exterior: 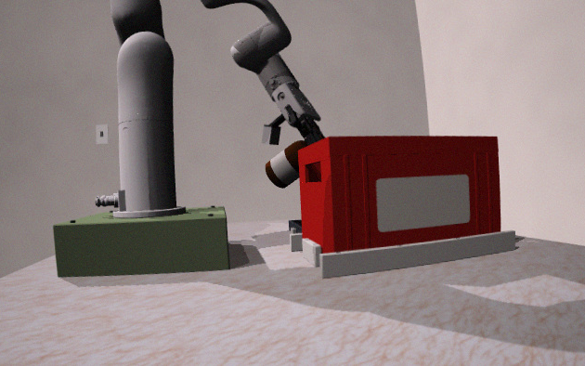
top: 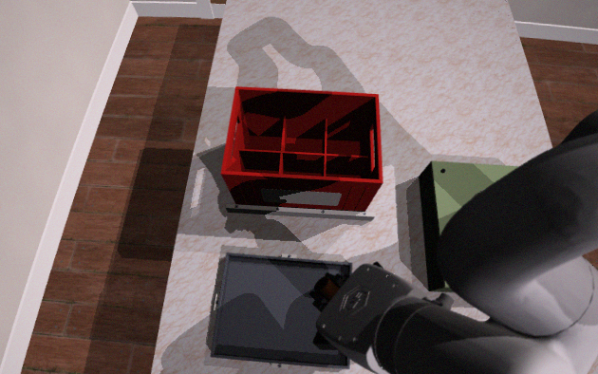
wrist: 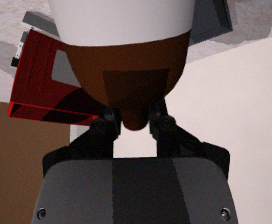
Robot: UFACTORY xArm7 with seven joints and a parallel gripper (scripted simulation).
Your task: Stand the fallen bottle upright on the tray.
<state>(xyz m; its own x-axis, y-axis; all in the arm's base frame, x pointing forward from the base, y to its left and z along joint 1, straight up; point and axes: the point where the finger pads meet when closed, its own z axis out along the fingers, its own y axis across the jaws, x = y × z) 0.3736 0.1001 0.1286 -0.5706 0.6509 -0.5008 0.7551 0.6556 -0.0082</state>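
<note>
My gripper is now 40 mm to the right of the brown bottle, 30 mm past it and 30 mm above it. From my hand the other things lie so: red crate (280 mm to the right, 120 mm below, 10 mm behind); dark grey tray (190 mm below, 70 mm ahead).
</note>
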